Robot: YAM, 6 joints.
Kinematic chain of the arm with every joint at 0, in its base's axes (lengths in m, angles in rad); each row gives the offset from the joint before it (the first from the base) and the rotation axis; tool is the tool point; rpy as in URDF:
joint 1: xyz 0 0 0.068 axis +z
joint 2: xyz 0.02 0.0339 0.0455 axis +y
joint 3: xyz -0.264 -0.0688 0 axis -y
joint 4: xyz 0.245 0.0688 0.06 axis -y
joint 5: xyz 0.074 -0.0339 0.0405 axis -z
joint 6: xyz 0.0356 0 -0.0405 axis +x
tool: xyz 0 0 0 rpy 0 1.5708 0
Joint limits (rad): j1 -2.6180..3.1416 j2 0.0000..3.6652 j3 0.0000..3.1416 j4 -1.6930..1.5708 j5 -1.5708..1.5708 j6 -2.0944..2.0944
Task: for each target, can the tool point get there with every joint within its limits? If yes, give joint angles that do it. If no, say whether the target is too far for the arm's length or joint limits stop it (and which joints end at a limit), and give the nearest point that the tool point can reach.
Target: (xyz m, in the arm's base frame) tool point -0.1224 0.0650 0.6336
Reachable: yes | joints 2.5810 1.2980 2.2848 -0.7212 -0.2866 0.5294
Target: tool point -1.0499 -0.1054 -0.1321
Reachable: no: too far | nearest point -0.6279 -0.0078 -0.0315 | short by 0.445 m
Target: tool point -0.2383 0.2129 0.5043
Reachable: yes | joints -0.6327 0.2818 1.6944 0.9265 -1.0465 0.4261
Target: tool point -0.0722 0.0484 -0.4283
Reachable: no: joint limits stop it (at a limit: joint 2) | nearest point -0.0962 0.0645 -0.3551 | short by 0.079 m
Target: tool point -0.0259 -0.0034 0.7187
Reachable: yes | joints -0.1745 1.3341 2.7834 -0.3238 0.2209 -1.2800
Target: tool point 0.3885 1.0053 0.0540
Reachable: no: too far | nearest point 0.2325 0.6015 0.0784 | short by 0.434 m
